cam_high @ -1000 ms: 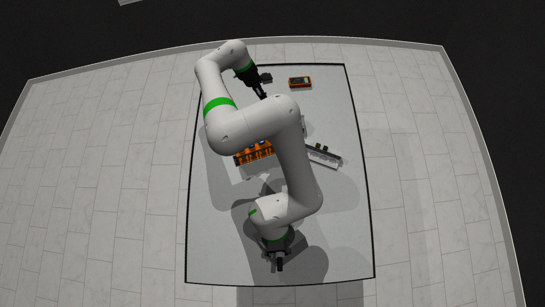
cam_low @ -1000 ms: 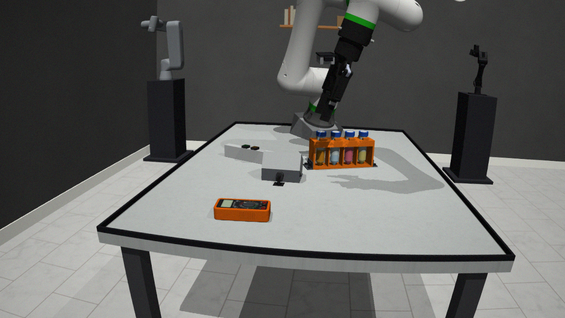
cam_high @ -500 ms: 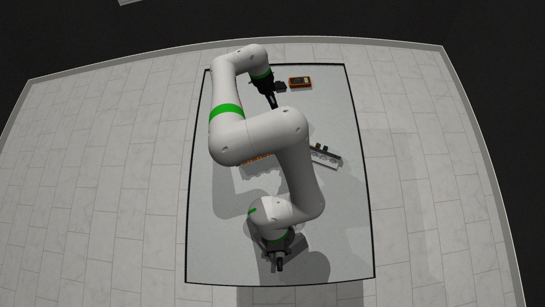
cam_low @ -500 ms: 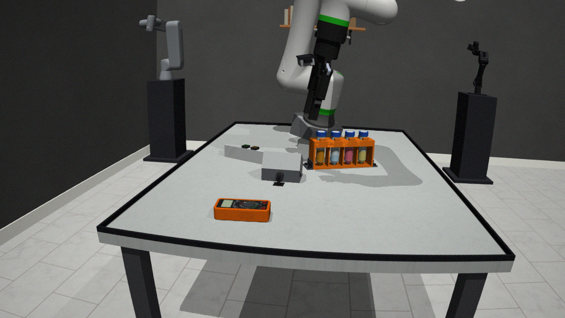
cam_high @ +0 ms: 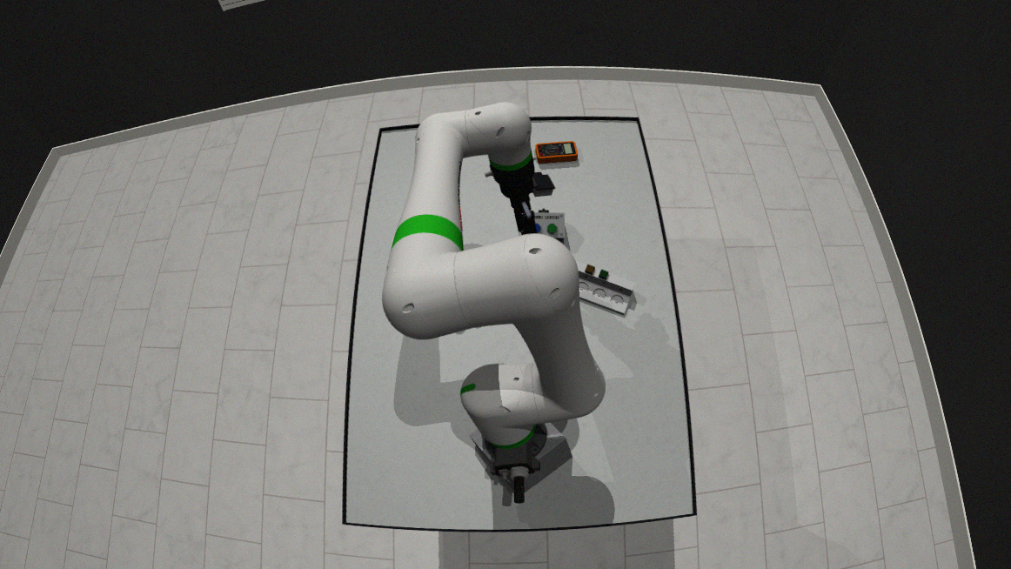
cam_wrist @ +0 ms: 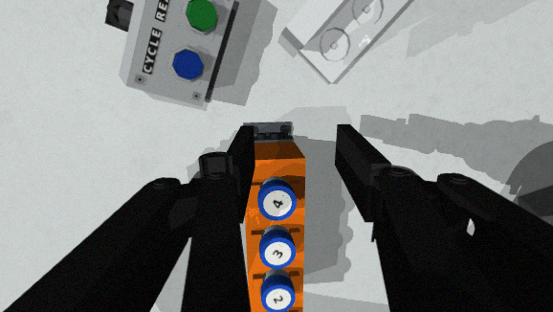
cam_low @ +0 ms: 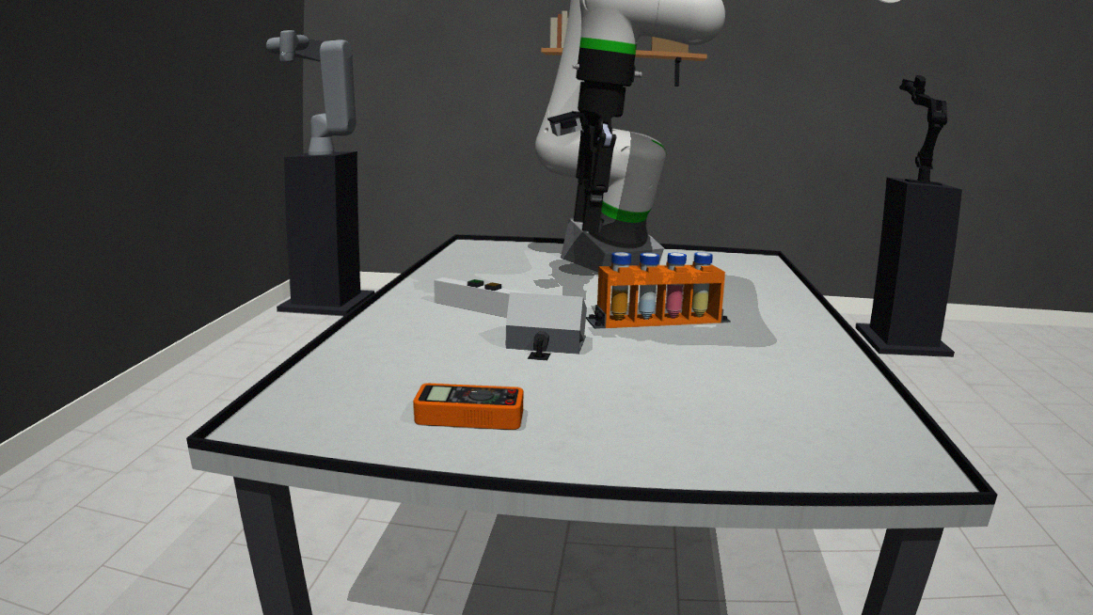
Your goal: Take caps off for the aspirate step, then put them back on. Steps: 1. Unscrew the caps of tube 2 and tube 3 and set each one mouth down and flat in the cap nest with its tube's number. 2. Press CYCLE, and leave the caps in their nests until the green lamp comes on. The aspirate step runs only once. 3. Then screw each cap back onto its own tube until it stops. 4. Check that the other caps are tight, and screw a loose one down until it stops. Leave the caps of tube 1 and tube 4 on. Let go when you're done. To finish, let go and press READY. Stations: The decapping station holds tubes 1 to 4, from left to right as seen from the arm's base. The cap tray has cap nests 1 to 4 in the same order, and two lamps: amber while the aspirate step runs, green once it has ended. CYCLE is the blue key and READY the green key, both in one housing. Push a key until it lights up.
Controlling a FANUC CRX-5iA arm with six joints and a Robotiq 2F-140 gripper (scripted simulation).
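The cap 2 is 50 mm behind my hand, 160 mm to the left of it and 90 mm below it. Also, from my hand: cap 3 (30 mm behind, 110 mm to the left, 90 mm below); then blue key (90 mm ahead, 30 mm to the right, 140 mm below); then cap 4 (20 mm behind, 60 mm to the left, 90 mm below).
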